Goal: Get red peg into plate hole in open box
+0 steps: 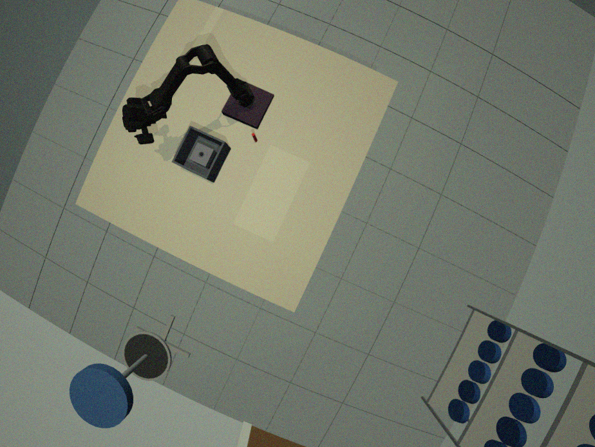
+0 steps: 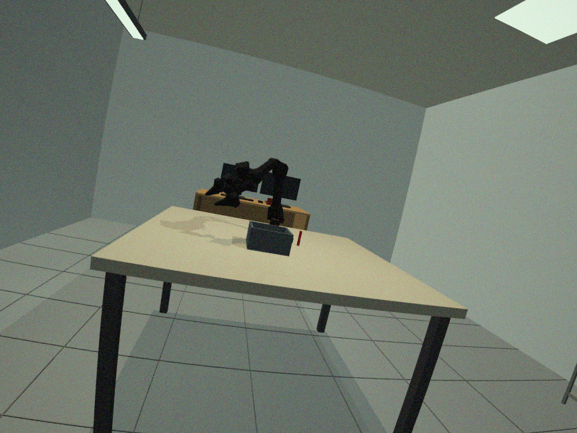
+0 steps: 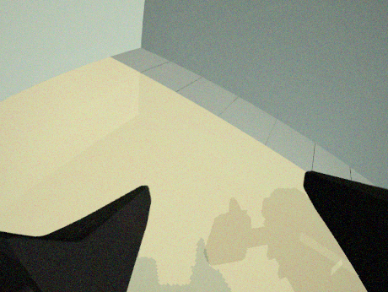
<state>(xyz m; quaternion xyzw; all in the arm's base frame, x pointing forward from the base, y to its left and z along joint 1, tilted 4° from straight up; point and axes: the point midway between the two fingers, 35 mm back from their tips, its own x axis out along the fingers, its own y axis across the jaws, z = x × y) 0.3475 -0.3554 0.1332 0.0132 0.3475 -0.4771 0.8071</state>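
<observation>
My gripper tip is now 49 cm to the right of the red peg, 19 cm past it and 14 cm above it. Round my gripper tip: grey plate (30 cm to the left, 13 cm below, 1 cm behind); then dark box (30 cm to the left, 15 cm below, 1 cm behind).
</observation>
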